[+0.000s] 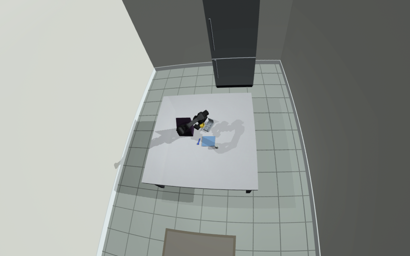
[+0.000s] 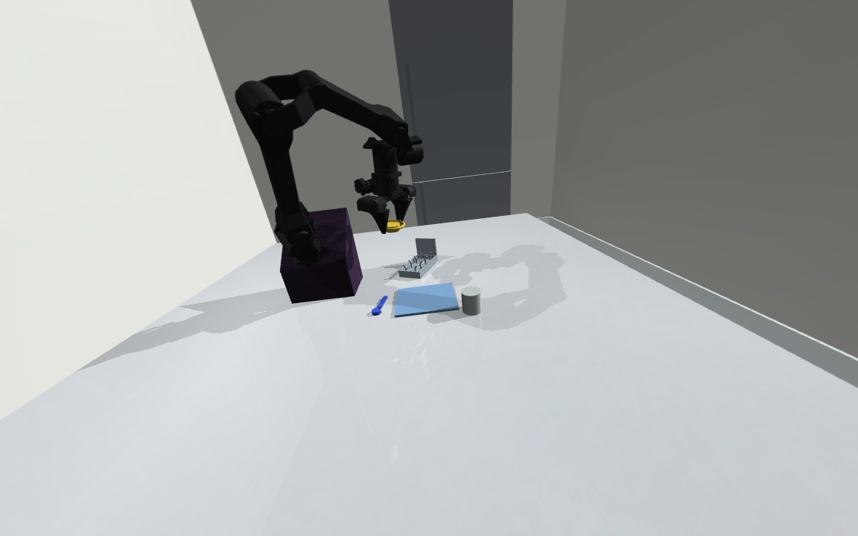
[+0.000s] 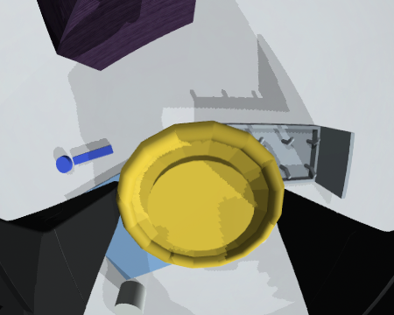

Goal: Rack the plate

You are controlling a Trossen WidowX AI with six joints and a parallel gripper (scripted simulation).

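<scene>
Right now the grey dish rack is 6 cm ahead of my gripper tip, 8 cm to the left of it and 14 cm below it. The rest, counted from my gripper tip: blue mat (7 cm ahead, 12 cm to the right, 16 cm below); blue spoon (5 cm behind, 14 cm to the right, 16 cm below); yellow plate (1 cm above).
</scene>
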